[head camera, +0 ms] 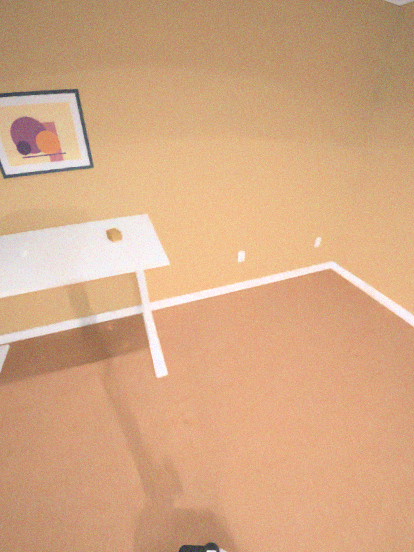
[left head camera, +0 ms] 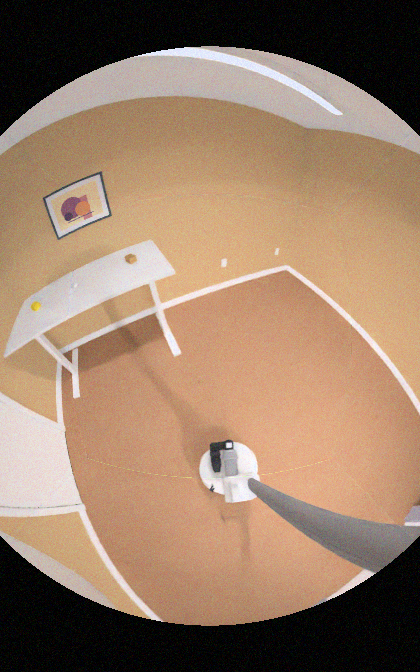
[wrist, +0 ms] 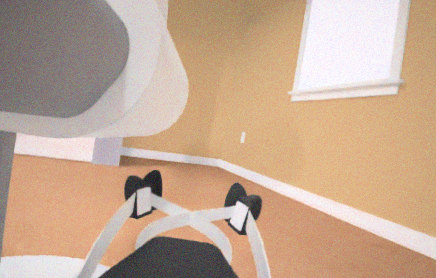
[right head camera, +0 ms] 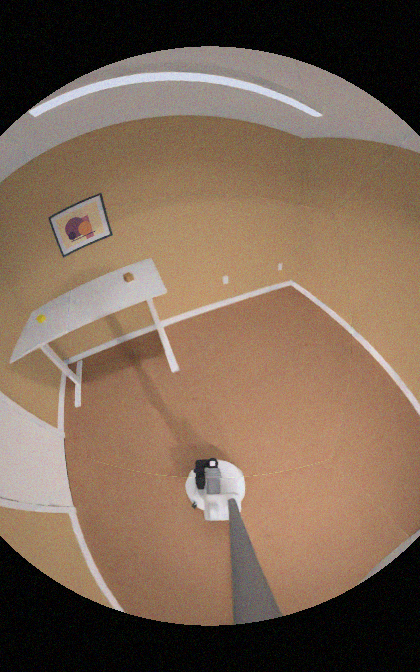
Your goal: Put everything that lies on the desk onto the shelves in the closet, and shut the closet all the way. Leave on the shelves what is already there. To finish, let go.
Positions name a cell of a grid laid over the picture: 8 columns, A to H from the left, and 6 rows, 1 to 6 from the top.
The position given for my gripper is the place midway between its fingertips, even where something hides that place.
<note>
In view: my gripper (wrist: D5), a white desk (head camera: B3), a window (wrist: G2) and a framed picture (left head camera: B2).
The white desk is seen too in the left head camera view (left head camera: C3) and in the right head camera view (right head camera: C3). The framed picture also shows in the right head camera view (right head camera: B2).
</note>
